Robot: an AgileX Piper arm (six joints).
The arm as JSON. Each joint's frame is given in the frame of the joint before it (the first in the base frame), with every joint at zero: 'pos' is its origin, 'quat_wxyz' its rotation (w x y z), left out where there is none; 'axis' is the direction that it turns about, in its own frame. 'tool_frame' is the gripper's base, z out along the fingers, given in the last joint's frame.
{
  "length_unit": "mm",
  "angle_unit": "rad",
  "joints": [
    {
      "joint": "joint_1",
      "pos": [
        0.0,
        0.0,
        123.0
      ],
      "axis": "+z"
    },
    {
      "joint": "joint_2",
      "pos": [
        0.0,
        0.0,
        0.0
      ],
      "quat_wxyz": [
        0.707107,
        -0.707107,
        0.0,
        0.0
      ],
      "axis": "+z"
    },
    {
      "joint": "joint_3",
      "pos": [
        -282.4,
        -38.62,
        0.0
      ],
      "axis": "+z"
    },
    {
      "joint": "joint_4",
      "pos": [
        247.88,
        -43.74,
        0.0
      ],
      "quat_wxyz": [
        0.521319,
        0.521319,
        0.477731,
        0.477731
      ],
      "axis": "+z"
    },
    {
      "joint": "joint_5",
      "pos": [
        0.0,
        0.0,
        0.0
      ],
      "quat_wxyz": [
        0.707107,
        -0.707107,
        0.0,
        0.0
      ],
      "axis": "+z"
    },
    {
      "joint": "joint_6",
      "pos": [
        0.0,
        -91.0,
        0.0
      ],
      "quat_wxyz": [
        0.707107,
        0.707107,
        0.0,
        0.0
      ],
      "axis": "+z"
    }
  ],
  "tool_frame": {
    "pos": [
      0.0,
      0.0,
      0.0
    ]
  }
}
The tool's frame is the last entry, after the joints.
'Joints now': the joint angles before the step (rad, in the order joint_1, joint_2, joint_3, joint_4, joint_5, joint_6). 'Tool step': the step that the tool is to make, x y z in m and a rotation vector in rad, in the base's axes. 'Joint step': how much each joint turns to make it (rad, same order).
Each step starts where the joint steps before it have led.
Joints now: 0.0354 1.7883 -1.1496 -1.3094 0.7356 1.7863
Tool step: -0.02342 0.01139 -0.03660 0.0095 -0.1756 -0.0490
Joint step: 0.0493 0.0051 0.2077 -0.3623 0.0490 0.5753
